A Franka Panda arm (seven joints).
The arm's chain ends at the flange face. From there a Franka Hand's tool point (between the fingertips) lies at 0.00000 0.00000 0.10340 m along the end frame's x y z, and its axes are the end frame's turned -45 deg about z.
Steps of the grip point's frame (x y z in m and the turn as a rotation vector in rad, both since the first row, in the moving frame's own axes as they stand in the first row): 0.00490, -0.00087, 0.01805, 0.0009, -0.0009, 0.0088; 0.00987, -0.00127, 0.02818, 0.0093, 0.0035, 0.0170; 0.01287, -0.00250, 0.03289, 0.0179, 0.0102, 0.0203; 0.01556, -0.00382, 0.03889, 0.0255, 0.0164, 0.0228; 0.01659, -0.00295, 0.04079, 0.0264, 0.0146, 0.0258
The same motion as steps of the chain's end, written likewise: 0.00298, -0.00408, 0.01805, 0.0000, -0.0013, 0.0088; 0.00650, -0.00694, 0.02819, 0.0091, -0.0041, 0.0170; 0.00787, -0.00881, 0.03291, 0.0199, -0.0054, 0.0203; 0.00893, -0.01063, 0.03894, 0.0296, -0.0064, 0.0228; 0.01047, -0.01081, 0.04084, 0.0290, -0.0083, 0.0258
